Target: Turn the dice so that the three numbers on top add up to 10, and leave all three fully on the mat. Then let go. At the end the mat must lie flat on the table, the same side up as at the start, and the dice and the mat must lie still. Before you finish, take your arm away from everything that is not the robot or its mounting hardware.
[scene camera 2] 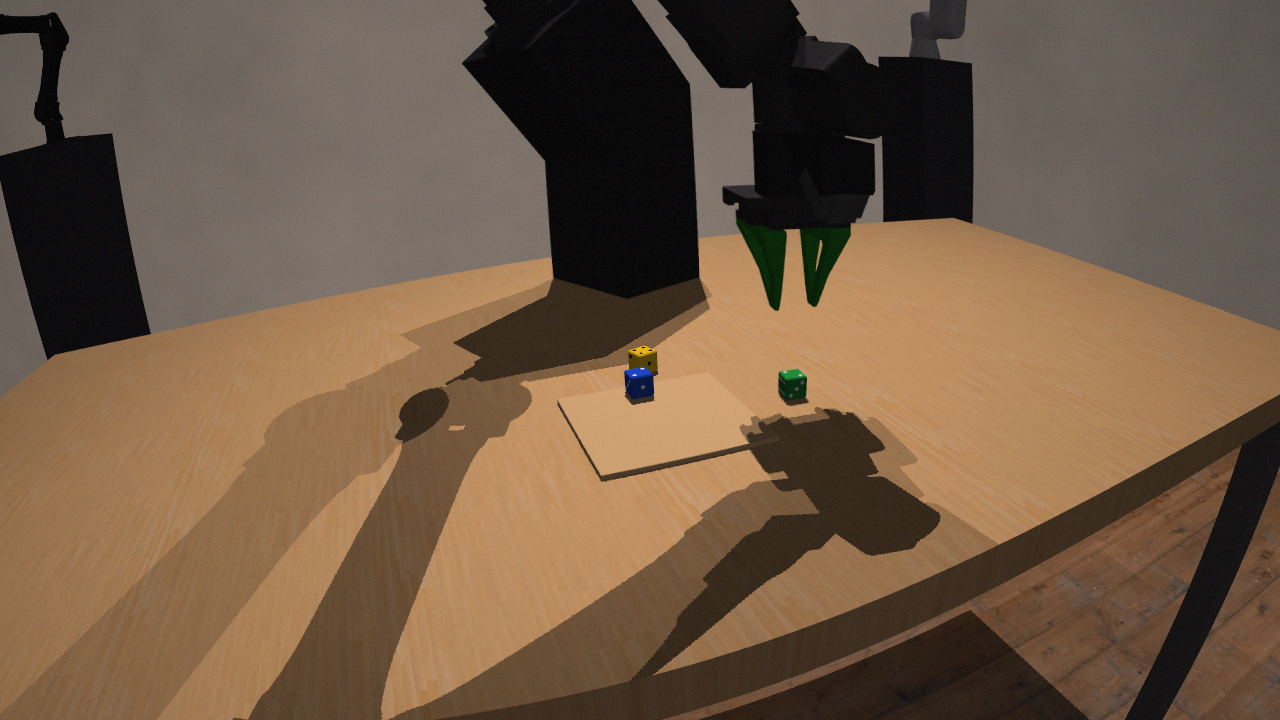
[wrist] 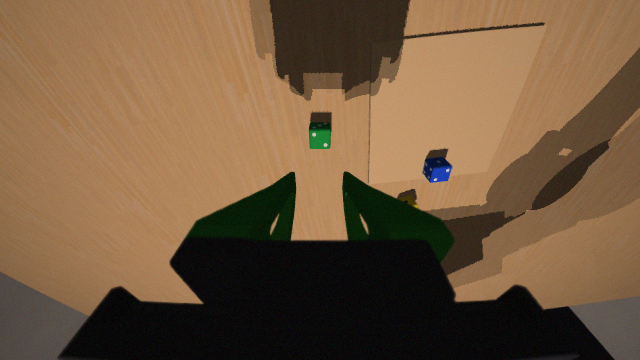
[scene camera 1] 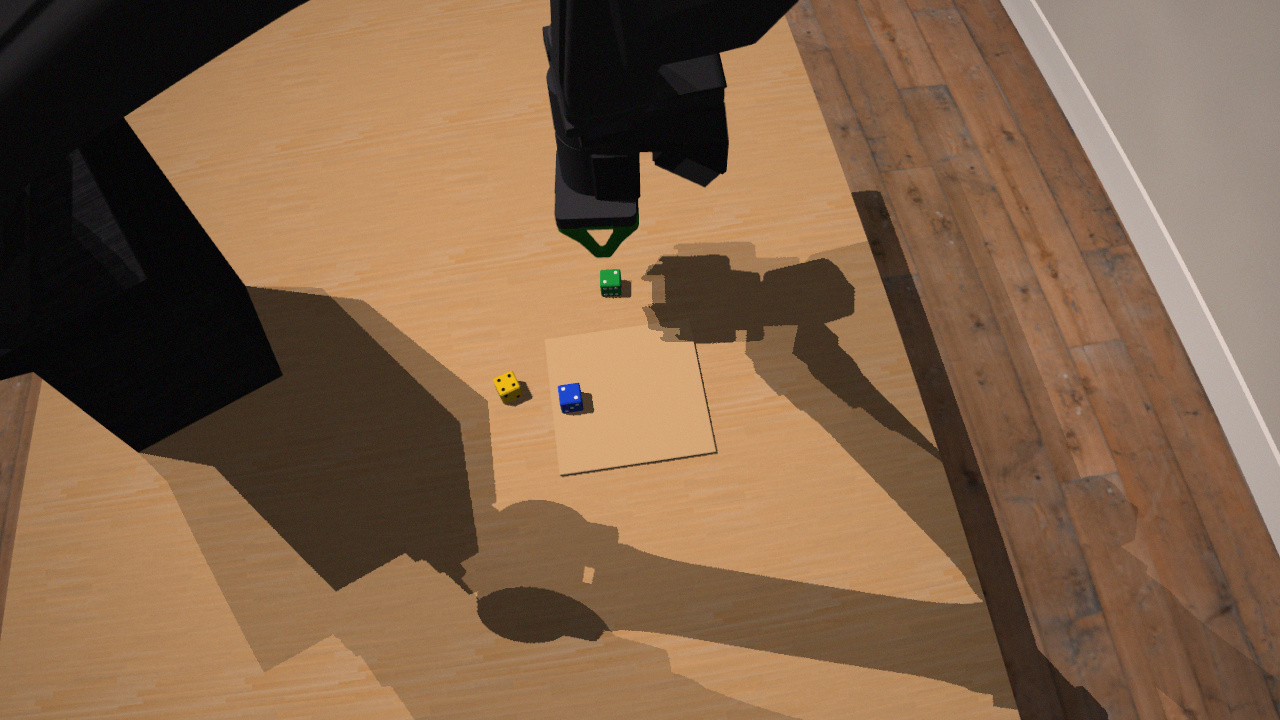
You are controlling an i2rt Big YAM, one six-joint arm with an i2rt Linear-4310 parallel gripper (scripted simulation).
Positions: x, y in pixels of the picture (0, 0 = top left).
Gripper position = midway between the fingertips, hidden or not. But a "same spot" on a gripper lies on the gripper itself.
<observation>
my gripper: scene camera 2; wrist 319, 179; scene camera 1
tan mat: scene camera 2; wrist; scene camera 1 643, 400
same spot on my gripper: (scene camera 1: 620, 234) = (scene camera 2: 762, 250)
same spot on tan mat: (scene camera 2: 689, 418) = (wrist: 424, 110)
</observation>
